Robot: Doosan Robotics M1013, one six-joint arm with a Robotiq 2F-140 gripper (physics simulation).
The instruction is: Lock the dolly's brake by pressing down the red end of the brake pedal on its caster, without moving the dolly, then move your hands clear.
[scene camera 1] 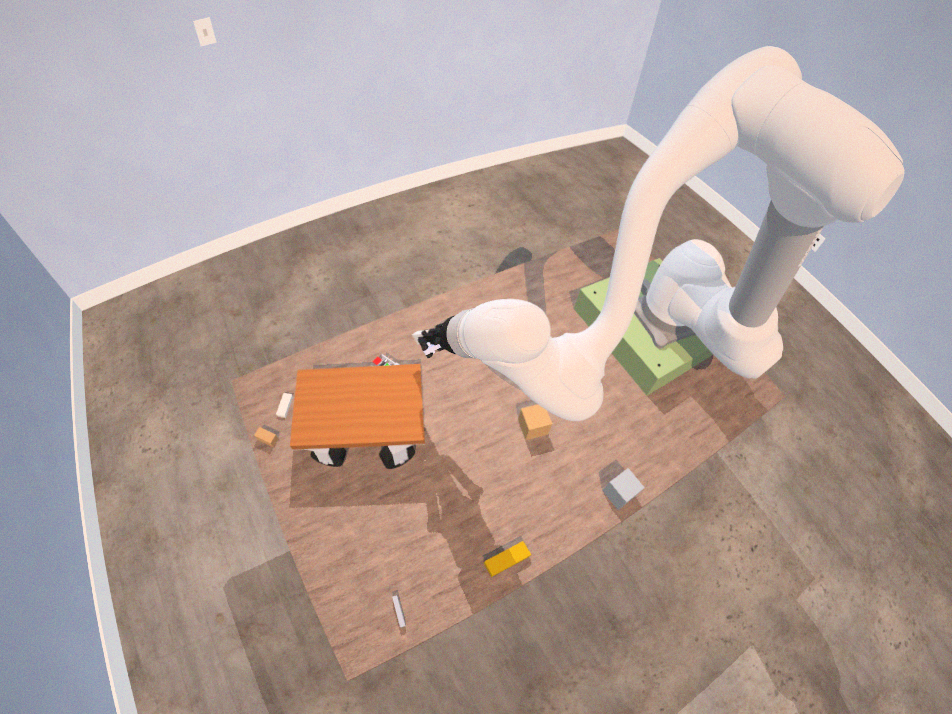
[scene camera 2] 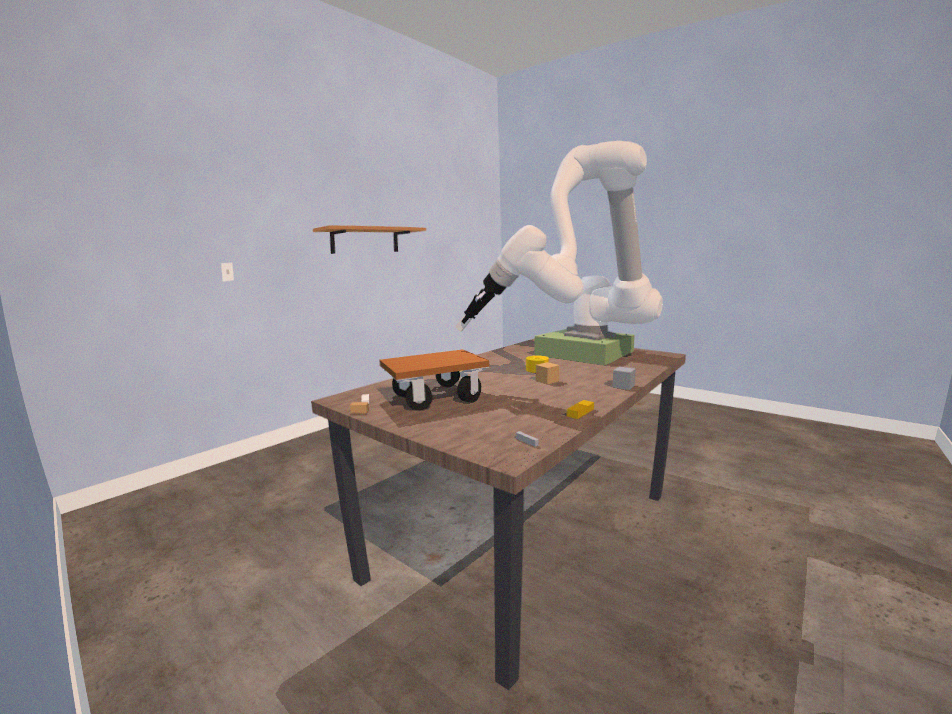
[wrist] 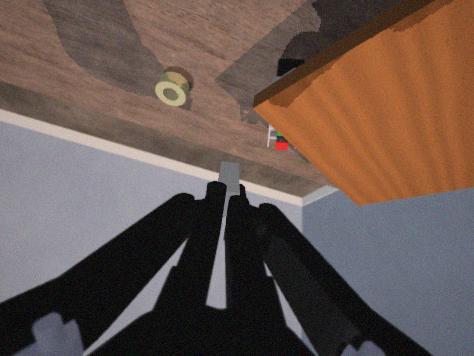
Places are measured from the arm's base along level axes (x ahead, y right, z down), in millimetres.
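Where they show: gripper, fingertip midpoint: (scene camera 1: 417, 337) (scene camera 2: 458, 328) (wrist: 228, 175); arm's base, link origin: (scene camera 1: 663, 317) (scene camera 2: 590, 335).
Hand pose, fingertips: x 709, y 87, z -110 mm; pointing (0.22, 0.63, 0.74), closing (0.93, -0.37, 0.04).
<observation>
Things, the pixels of their centre, and the offset from my fingertips. "pt": a spot on its surface instead. Level surfaces: height alone.
- dolly's orange deck, surface spot: (wrist: 395, 105) pt dx +107, dy -107, dz +70 mm
- brake pedal's red end, surface spot: (wrist: 281, 146) (scene camera 1: 377, 360) pt dx +96, dy +45, dz +106 mm
- green end, surface spot: (wrist: 279, 134) pt dx +77, dy +26, dz +107 mm
- table, surface height: dz +195 mm
- pale ring-shaped piece, body centre: (wrist: 172, 89) dx -79, dy +115, dz +183 mm
- yellow round piece, body centre: (scene camera 1: 534, 421) (scene camera 2: 547, 373) dx -221, dy -224, dz +165 mm
- orange block, surface spot: (scene camera 1: 535, 421) pt dx -212, dy -236, dz +135 mm
- grey block, body centre: (scene camera 1: 623, 489) (scene camera 2: 624, 378) dx -343, dy -469, dz +164 mm
- yellow bar, body centre: (scene camera 1: 507, 559) (scene camera 2: 580, 409) dx -24, dy -506, dz +184 mm
The dolly's orange deck (scene camera 1: 358, 405) (scene camera 2: 434, 362) (wrist: 395, 105) stands level on black-wheeled casters. The brake pedal's red end (scene camera 1: 377, 360) (wrist: 281, 146) shows past the deck's far edge in scene camera 1, beside a light caster frame; a bit of the green end (wrist: 279, 134) shows next to it in the wrist view. Whether the red end is pressed down cannot be told. The pedal does not show in scene camera 2. My gripper (scene camera 1: 422, 345) (scene camera 2: 462, 325) (wrist: 228, 175) is shut and empty. It hangs in the air above the table, near the deck's corner, apart from dolly and pedal.
On the table (scene camera 1: 369, 537) (scene camera 2: 461, 438) stand a pale ring-shaped piece (wrist: 171, 93), a yellow round piece (scene camera 2: 536, 365), an orange block (scene camera 1: 535, 421) (scene camera 2: 547, 373), a grey block (scene camera 1: 624, 487) (scene camera 2: 623, 377) and a yellow bar (scene camera 1: 507, 558) (scene camera 2: 580, 408). Small blocks lie left of the dolly.
</observation>
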